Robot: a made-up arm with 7 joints. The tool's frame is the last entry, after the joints.
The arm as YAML. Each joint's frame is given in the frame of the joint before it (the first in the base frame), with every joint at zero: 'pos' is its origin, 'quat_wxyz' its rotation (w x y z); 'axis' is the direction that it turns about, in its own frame. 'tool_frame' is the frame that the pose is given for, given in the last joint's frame.
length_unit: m
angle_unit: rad
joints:
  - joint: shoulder
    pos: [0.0, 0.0, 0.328]
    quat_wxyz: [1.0, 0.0, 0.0, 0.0]
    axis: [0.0, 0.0, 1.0]
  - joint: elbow
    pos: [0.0, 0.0, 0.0]
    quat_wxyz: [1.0, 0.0, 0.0, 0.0]
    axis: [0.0, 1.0, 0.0]
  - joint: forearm
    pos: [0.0, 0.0, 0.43]
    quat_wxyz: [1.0, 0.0, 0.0, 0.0]
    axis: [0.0, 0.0, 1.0]
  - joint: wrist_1
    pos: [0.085, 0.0, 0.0]
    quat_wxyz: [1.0, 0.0, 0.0, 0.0]
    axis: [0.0, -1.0, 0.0]
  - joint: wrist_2
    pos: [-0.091, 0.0, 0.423]
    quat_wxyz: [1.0, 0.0, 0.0, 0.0]
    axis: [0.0, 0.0, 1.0]
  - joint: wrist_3
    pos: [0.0, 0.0, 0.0]
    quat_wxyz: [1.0, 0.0, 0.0, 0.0]
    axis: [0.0, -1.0, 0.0]
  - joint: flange
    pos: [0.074, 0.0, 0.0]
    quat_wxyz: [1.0, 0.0, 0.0, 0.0]
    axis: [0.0, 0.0, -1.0]
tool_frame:
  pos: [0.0, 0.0, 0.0]
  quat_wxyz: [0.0, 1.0, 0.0, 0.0]
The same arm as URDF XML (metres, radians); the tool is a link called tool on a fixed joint. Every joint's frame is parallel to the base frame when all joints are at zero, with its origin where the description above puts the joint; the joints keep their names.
<robot name="arm">
  <joint name="tool_fixed" type="fixed">
    <parent link="link7"/>
    <child link="tool"/>
    <origin xyz="0 0 0" rpy="3.1416 0 0"/>
  </joint>
  <joint name="flange" type="continuous">
    <parent link="link6"/>
    <child link="link7"/>
    <origin xyz="0.074 0 0"/>
    <axis xyz="0 0 -1"/>
  </joint>
  <joint name="wrist_3" type="continuous">
    <parent link="link5"/>
    <child link="link6"/>
    <origin xyz="0 0 0"/>
    <axis xyz="0 -1 0"/>
  </joint>
  <joint name="wrist_2" type="continuous">
    <parent link="link4"/>
    <child link="link5"/>
    <origin xyz="-0.091 0 0.423"/>
    <axis xyz="0 0 1"/>
  </joint>
  <joint name="wrist_1" type="continuous">
    <parent link="link3"/>
    <child link="link4"/>
    <origin xyz="0.085 0 0"/>
    <axis xyz="0 -1 0"/>
  </joint>
  <joint name="forearm" type="continuous">
    <parent link="link2"/>
    <child link="link3"/>
    <origin xyz="0 0 0.43"/>
    <axis xyz="0 0 1"/>
  </joint>
  <joint name="elbow" type="continuous">
    <parent link="link1"/>
    <child link="link2"/>
    <origin xyz="0 0 0"/>
    <axis xyz="0 1 0"/>
  </joint>
  <joint name="shoulder" type="continuous">
    <parent link="base_link"/>
    <child link="link1"/>
    <origin xyz="0 0 0.328"/>
    <axis xyz="0 0 1"/>
  </joint>
  <link name="base_link"/>
  <link name="link1"/>
  <link name="link2"/>
  <link name="link3"/>
  <link name="link4"/>
  <link name="link5"/>
  <link name="link6"/>
  <link name="link7"/>
  <link name="tool"/>
</robot>

